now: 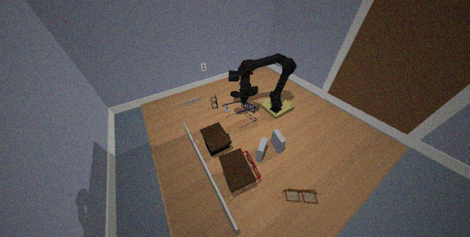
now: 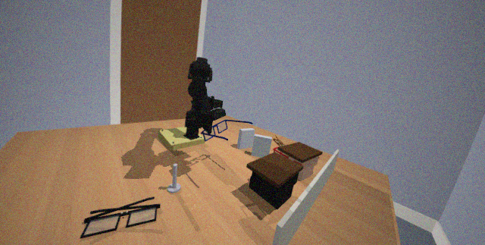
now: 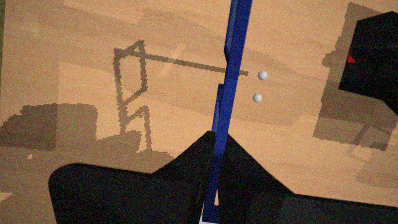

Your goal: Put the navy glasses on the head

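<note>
My gripper tip is now 25 cm short of the dark head, 9 cm above it and 4 cm to the right of it. Also, from my gripper tip: grey post (16 cm to the right, 12 cm below, 2 cm ahead); long white panel (41 cm ahead, 12 cm to the left, 9 cm below); pale head (29 cm ahead, 26 cm to the left, 9 cm below).
</note>
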